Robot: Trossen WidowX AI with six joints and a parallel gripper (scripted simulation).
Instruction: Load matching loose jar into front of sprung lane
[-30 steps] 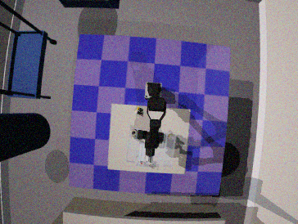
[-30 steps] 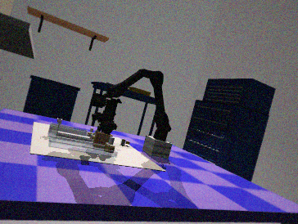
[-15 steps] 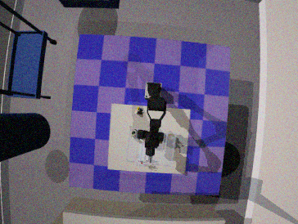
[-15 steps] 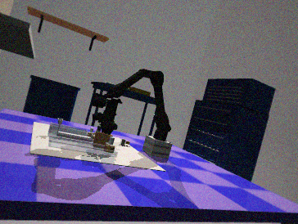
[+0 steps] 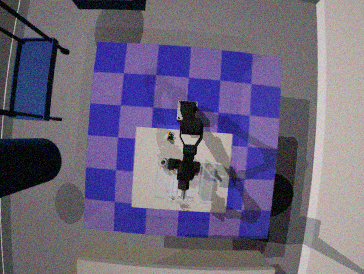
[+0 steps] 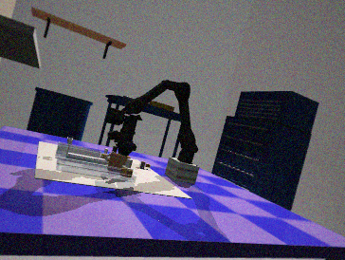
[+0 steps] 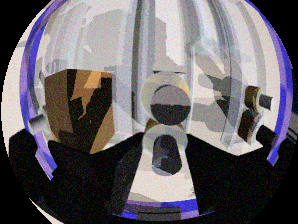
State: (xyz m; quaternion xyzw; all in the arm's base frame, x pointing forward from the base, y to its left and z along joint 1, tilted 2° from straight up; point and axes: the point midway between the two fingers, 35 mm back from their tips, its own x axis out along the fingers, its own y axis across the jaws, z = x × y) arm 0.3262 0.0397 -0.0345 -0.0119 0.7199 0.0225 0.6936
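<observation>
My gripper tip is now 80 mm to the right of the brown box, 20 mm short of it and 10 mm below it.
</observation>
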